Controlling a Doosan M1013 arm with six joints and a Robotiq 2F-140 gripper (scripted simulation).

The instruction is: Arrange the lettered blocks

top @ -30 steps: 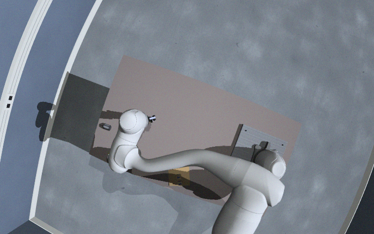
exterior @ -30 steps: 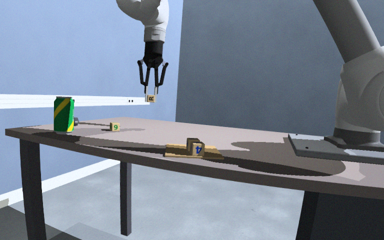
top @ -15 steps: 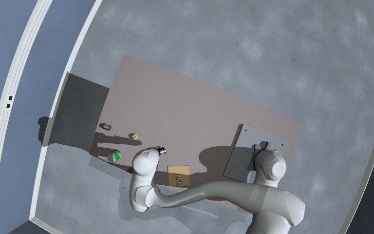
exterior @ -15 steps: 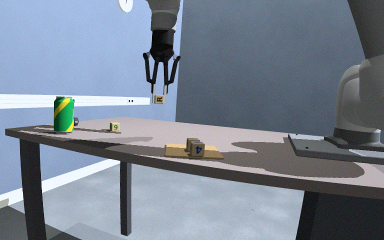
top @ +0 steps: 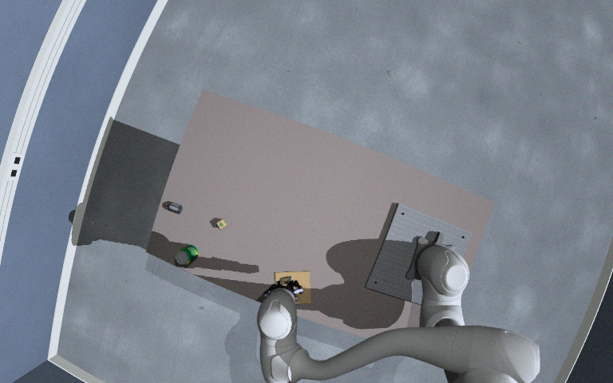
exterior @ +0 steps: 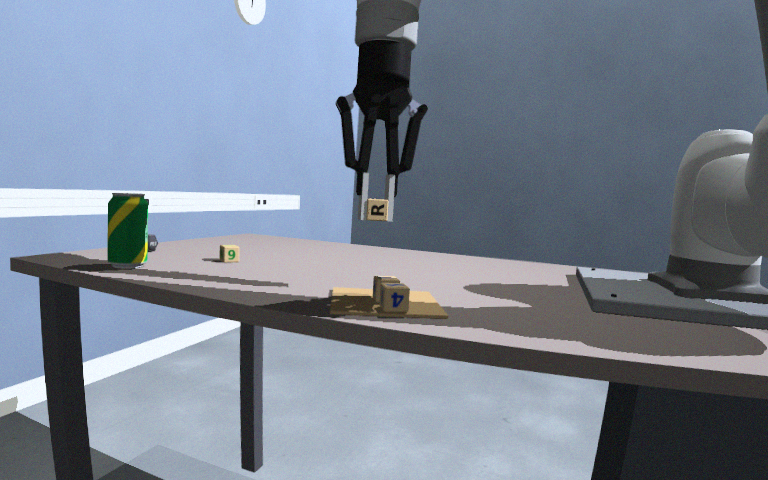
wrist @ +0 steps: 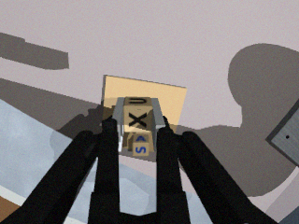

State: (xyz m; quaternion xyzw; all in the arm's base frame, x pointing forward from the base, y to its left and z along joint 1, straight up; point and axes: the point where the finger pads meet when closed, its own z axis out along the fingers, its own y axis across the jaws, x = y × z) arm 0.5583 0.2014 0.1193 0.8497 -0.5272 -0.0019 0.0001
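My hand is 40 mm past the wooden block, 50 mm to the right of it and 120 mm above it. Also, from my hand: yellow can (420 mm ahead, 40 mm to the left, 70 mm below); then tan mat (40 mm behind, 50 mm to the left, 140 mm below); then small dark object (540 mm ahead, 120 mm to the right, 120 mm below).
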